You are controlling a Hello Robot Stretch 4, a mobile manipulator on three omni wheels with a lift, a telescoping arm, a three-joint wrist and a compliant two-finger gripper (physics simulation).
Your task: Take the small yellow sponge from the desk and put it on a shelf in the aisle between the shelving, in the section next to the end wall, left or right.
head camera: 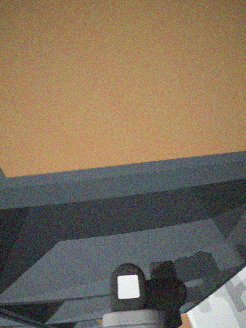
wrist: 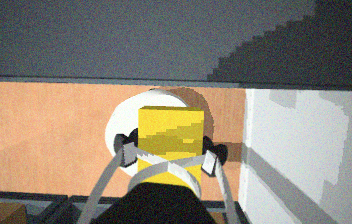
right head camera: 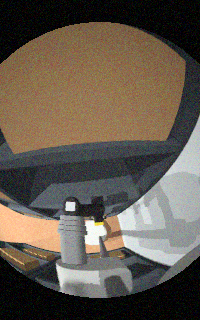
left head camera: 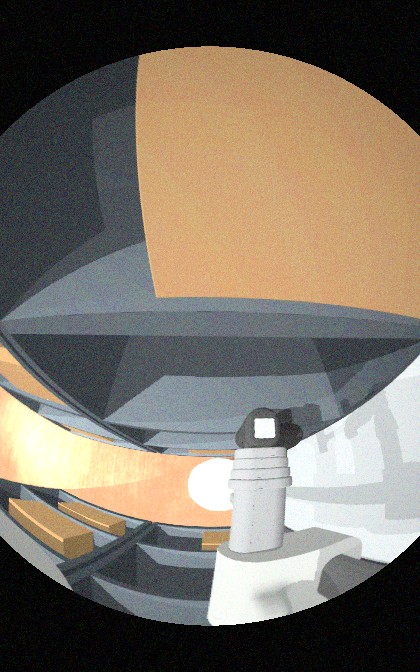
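Where they show: gripper, fingertip midpoint: [wrist: 170, 144]; robot's base, origin of the base link: [right head camera: 92, 231] [left head camera: 216, 482].
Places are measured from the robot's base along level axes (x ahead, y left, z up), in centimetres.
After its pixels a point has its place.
Note:
My gripper [wrist: 170, 144] @(x 16.1, y -8.8, z 83.8 cm) is shut on the small yellow sponge [wrist: 170, 120] @(x 19.6, y -8.5, z 88.1 cm) [right head camera: 99, 223] @(x 11.5, y -9.8, z 88.1 cm), which stands out between the two fingertips in the wrist view. In the head view the arm's dark wrist hides the sponge. The sponge is over the aisle floor, beside the front edge of the grey shelving [head camera: 120, 184] @(x 22.5, y -0.1, z 140.8 cm) [left head camera: 210, 324] @(x 21.9, y 8.4, z 140.4 cm) [right head camera: 95, 161] @(x 61.9, y -10.5, z 96.3 cm). A lower shelf board [head camera: 135, 245] @(x 37.0, y -3.6, z 96.3 cm) [left head camera: 240, 392] @(x 36.1, y -1.2, z 96.3 cm) [wrist: 125, 40] @(x 25.0, y -5.8, z 96.3 cm) of the section next to the end wall [left head camera: 350, 492] @(x -5.8, y -46.8, z 88.3 cm) [right head camera: 175, 200] @(x 10.8, y -45.6, z 120.7 cm) [wrist: 295, 160] @(x 4.9, y -46.0, z 46.1 cm) lies beyond the gripper, with a dark shadow on it.
A large orange-brown box [head camera: 120, 85] @(x 24.6, y -0.7, z 150.9 cm) [left head camera: 280, 175] @(x 24.2, y 3.7, z 153.5 cm) [right head camera: 95, 90] @(x 25.2, y -8.6, z 152.4 cm) fills much of the shelf above. Opposite shelving [left head camera: 175, 582] @(x -65.2, y 17.4, z 50.6 cm), with boxes [left head camera: 75, 542] @(x -50.3, y 65.2, z 67.3 cm) [right head camera: 20, 260], stands on the near side of the aisle. The robot's round white base [left head camera: 207, 485] @(x -1.2, y 6.9, z 18.7 cm) [wrist: 120, 122] @(x 5.6, y 14.0, z 18.7 cm) is on the orange floor [wrist: 50, 145] @(x -15.1, y 56.4, z -2.8 cm).

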